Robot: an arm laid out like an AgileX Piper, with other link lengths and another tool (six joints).
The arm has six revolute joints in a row. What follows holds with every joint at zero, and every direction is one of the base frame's. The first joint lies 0.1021 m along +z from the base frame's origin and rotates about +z. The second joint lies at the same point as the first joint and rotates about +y. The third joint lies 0.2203 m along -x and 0.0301 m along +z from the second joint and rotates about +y. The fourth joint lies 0.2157 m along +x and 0.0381 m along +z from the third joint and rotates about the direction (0.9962, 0, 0.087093). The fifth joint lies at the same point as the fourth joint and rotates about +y. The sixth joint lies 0.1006 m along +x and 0.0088 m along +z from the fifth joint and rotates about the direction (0.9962, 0, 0.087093). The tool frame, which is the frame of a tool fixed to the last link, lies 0.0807 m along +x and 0.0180 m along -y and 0.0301 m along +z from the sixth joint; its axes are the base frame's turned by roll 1.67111, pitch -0.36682 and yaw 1.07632 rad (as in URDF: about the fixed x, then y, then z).
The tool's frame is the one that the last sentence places.
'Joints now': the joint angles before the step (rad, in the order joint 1, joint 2, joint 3, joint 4, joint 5, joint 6). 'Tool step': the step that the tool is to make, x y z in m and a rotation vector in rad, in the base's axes. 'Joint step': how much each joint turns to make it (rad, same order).
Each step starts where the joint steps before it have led.
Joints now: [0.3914 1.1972 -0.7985 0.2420 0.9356 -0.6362]
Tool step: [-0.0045 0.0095 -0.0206 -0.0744 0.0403 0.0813]
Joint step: [0.0733 0.0820 -0.0001 -0.0556 -0.0161 0.0084]
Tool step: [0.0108 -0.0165 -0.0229 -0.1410 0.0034 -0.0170]
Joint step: [0.0161 0.0927 0.0000 -0.1610 -0.0340 0.1013]
